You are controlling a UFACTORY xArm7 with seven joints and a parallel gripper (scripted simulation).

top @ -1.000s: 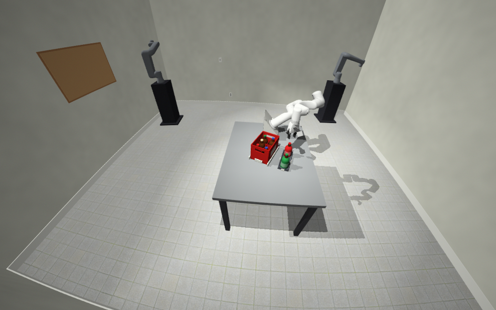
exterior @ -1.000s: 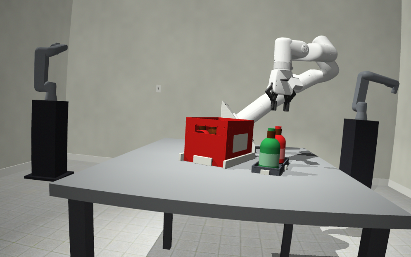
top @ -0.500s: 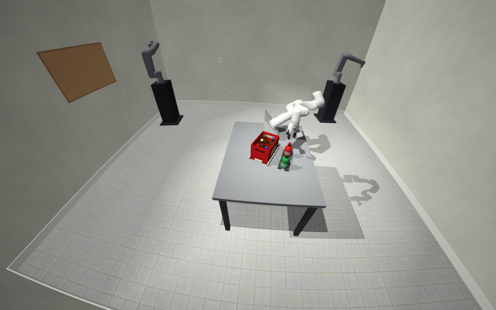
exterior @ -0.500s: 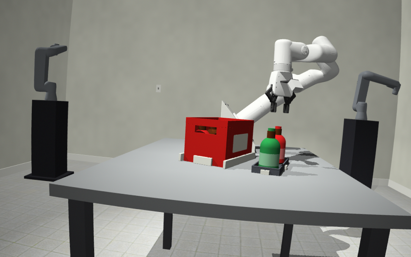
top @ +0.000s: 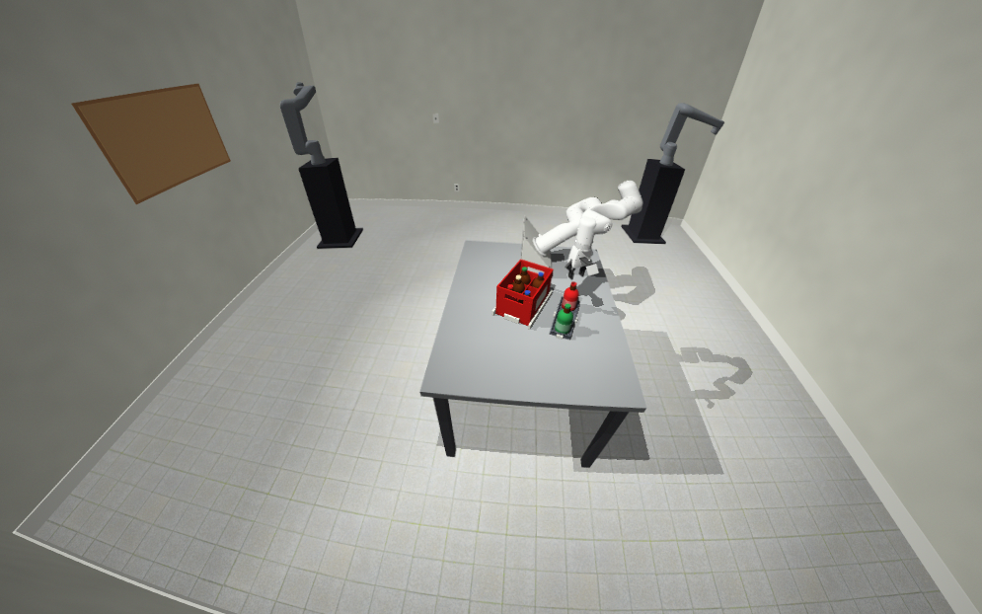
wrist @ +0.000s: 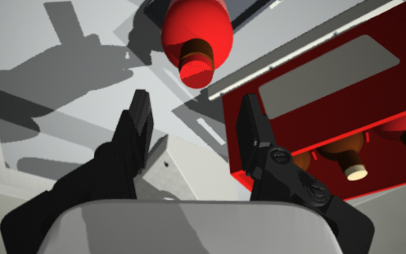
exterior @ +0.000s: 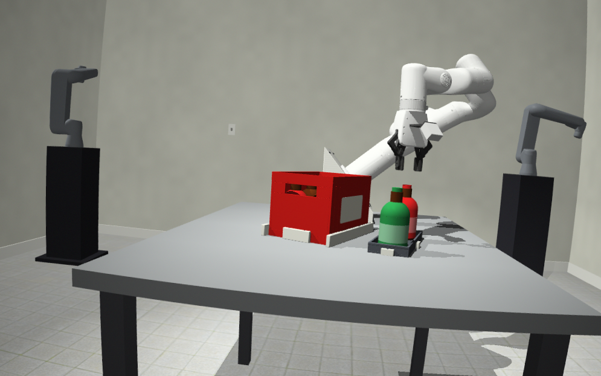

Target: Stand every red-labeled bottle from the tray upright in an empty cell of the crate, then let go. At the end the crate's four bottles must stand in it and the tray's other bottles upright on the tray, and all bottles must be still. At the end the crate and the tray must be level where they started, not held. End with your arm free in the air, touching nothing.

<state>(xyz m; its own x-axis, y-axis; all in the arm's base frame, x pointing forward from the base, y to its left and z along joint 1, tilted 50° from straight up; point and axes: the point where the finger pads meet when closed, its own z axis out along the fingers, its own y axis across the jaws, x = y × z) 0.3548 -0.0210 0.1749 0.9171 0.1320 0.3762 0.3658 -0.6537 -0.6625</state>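
Right now my hand is 130 mm above the red-labeled bottle. Round my hand: dark tray: 80 mm ahead, 40 mm to the right, 210 mm below; red crate: 30 mm behind, 240 mm to the right, 130 mm below; green bottle: 160 mm ahead, 70 mm to the right, 130 mm below.
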